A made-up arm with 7 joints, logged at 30 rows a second.
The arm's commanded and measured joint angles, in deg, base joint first. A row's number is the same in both.
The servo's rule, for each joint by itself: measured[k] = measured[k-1] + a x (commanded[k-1-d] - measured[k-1]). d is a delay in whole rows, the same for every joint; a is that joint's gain. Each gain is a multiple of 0.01, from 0.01 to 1. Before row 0 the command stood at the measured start. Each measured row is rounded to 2 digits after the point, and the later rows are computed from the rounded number. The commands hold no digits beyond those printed.
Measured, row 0: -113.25, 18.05, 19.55, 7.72, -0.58, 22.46, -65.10
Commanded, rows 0 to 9: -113.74, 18.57, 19.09, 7.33, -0.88, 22.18, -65.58; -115.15, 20.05, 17.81, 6.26, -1.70, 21.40, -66.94; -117.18, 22.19, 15.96, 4.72, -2.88, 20.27, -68.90; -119.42, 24.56, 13.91, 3.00, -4.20, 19.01, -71.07; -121.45, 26.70, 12.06, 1.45, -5.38, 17.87, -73.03; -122.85, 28.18, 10.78, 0.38, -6.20, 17.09, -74.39; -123.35, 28.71, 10.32, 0.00, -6.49, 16.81, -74.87; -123.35, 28.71, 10.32, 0.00, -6.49, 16.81, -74.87; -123.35, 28.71, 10.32, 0.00, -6.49, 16.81, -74.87; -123.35, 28.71, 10.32, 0.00, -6.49, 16.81, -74.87
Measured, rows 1 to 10: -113.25, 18.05, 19.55, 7.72, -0.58, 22.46, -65.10; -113.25, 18.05, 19.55, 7.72, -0.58, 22.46, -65.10; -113.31, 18.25, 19.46, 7.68, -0.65, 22.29, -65.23; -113.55, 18.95, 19.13, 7.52, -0.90, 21.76, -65.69; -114.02, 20.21, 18.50, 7.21, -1.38, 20.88, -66.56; -114.72, 21.91, 17.58, 6.75, -2.06, 19.78, -67.78; -115.59, 23.78, 16.48, 6.17, -2.86, 18.65, -69.20; -116.53, 25.50, 15.34, 5.53, -3.66, 17.73, -70.60; -117.42, 26.75, 14.34, 4.92, -4.34, 17.19, -71.75; -118.19, 27.51, 13.54, 4.38, -4.86, 16.97, -72.59
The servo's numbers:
d 2
a 0.13 0.39 0.20 0.11 0.24 0.59 0.27

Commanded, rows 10 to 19: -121.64, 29.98, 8.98, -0.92, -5.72, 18.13, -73.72; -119.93, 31.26, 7.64, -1.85, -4.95, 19.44, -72.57; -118.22, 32.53, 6.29, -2.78, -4.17, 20.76, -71.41; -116.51, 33.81, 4.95, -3.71, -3.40, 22.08, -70.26; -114.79, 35.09, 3.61, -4.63, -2.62, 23.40, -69.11; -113.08, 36.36, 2.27, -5.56, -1.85, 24.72, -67.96; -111.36, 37.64, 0.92, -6.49, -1.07, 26.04, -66.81; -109.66, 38.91, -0.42, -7.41, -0.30, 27.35, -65.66; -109.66, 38.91, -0.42, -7.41, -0.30, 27.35, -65.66; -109.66, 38.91, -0.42, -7.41, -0.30, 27.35, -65.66
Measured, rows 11 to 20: -118.86, 27.98, 12.90, 3.90, -5.25, 16.88, -73.21; -119.44, 28.26, 12.38, 3.47, -5.55, 16.84, -73.66; -119.73, 28.93, 11.70, 2.99, -5.59, 17.60, -73.68; -119.76, 29.84, 10.89, 2.46, -5.44, 18.69, -73.38; -119.56, 30.89, 9.97, 1.88, -5.14, 19.91, -72.85; -119.16, 32.03, 8.97, 1.27, -4.72, 21.19, -72.15; -118.59, 33.22, 7.90, 0.62, -4.22, 22.49, -71.33; -117.87, 34.44, 6.77, -0.06, -3.65, 23.81, -70.42; -117.02, 35.69, 5.60, -0.77, -3.03, 25.13, -69.45; -116.06, 36.95, 4.40, -1.50, -2.37, 26.44, -68.43
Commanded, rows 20 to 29: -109.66, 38.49, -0.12, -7.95, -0.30, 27.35, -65.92; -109.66, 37.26, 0.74, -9.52, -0.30, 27.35, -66.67; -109.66, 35.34, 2.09, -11.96, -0.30, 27.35, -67.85; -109.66, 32.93, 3.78, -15.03, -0.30, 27.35, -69.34; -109.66, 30.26, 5.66, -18.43, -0.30, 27.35, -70.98; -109.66, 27.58, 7.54, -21.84, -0.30, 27.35, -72.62; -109.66, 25.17, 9.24, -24.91, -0.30, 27.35, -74.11; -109.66, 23.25, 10.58, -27.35, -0.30, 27.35, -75.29; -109.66, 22.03, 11.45, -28.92, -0.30, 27.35, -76.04; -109.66, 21.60, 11.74, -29.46, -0.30, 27.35, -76.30
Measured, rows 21 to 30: -115.23, 37.71, 3.44, -2.15, -1.87, 26.98, -67.68; -114.51, 38.18, 2.67, -2.73, -1.49, 27.20, -67.13; -113.88, 38.30, 2.11, -3.30, -1.20, 27.29, -66.80; -113.33, 37.89, 1.84, -3.98, -0.98, 27.33, -66.76; -112.85, 36.90, 1.89, -4.86, -0.82, 27.34, -67.05; -112.44, 35.35, 2.27, -5.98, -0.70, 27.35, -67.67; -112.08, 33.36, 2.95, -7.35, -0.60, 27.35, -68.56; -111.77, 31.11, 3.87, -8.94, -0.53, 27.35, -69.66; -111.50, 28.79, 4.94, -10.70, -0.47, 27.35, -70.86; -111.26, 26.63, 6.07, -12.53, -0.43, 27.35, -72.06
